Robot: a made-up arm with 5 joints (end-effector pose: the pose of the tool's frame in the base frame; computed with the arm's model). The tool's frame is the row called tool.
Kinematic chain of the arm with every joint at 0, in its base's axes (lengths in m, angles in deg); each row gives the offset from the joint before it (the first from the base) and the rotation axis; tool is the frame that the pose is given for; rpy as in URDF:
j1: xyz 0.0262 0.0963 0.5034 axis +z
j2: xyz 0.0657 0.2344 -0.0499 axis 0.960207 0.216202 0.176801
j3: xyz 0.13 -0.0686 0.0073 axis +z
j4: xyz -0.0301 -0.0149 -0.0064 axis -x
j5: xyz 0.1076 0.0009 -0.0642 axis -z
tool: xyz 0.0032 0.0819 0.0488 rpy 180 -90 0
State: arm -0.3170 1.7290 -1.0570 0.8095 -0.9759
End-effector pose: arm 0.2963 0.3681 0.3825 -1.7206 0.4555 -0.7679
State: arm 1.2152 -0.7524 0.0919 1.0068 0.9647
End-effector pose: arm 0.0077 0.4557 0.5117 -0.0987 0.6797 2.6532
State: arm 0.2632 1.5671 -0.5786 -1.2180 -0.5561
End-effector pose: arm 0.2042 0.3923 0.3793 -0.7025 1.7951 -0.3796
Working (the frame after each row of the table, in the pose's form):
after j1: 0.0262 0.0963 0.5034 0.0000 0.0000 0.2632
after j2: 0.0287 0.3397 0.4535 1.4600 0.5380 0.4853
after j3: 0.1348 0.4094 0.3792 1.2299 0.9202 0.0265
after j4: 0.1046 0.3944 0.3845 2.3362 0.9376 -0.6146
after j5: 0.1888 0.4860 0.3698 2.4394 0.2536 -0.3801

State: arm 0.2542 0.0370 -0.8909 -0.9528 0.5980
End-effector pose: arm 0.2983 0.2605 0.4929 1.5770 -2.1332 1.5466
Working (the frame after each row of the table, in the pose's form):
after j1: 0.0262 0.0963 0.5034 0.0000 0.0000 0.2542
after j2: 0.0308 0.3397 0.4535 0.0343 0.0125 0.2607
after j3: 0.1742 0.3067 0.4573 0.0260 0.0264 -0.6301
after j4: 0.1410 0.3126 0.4517 0.9459 -0.2761 -0.5949
after j5: 0.2585 0.2931 0.4126 1.0303 0.0155 -1.1409

